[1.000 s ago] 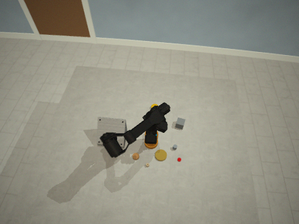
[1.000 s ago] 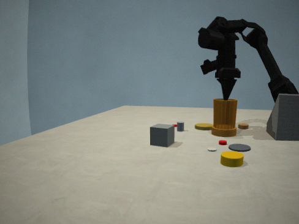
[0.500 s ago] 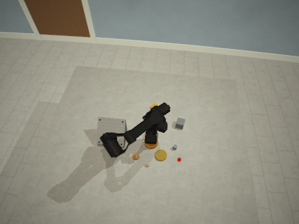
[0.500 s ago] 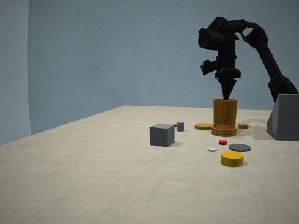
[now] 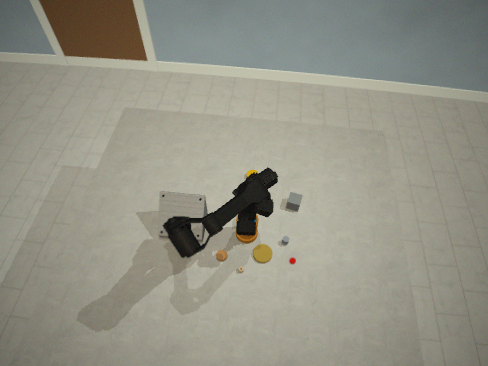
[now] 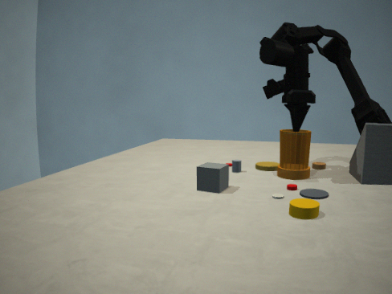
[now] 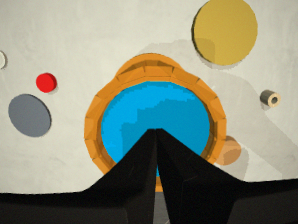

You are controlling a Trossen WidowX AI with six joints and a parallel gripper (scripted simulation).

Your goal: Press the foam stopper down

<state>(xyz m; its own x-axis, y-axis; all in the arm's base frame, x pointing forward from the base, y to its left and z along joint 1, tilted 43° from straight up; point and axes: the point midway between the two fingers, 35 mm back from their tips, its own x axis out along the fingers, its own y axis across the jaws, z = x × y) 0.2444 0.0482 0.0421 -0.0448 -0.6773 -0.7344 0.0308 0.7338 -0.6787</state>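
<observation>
The blue foam stopper is 40 mm below my hand. From my hand the other things lie so: red disc 20 mm ahead, 120 mm to the left, 140 mm below; then brown disc 90 mm behind, 100 mm to the right, 130 mm below; then mustard disc 60 mm ahead, 80 mm to the right, 130 mm below.
</observation>
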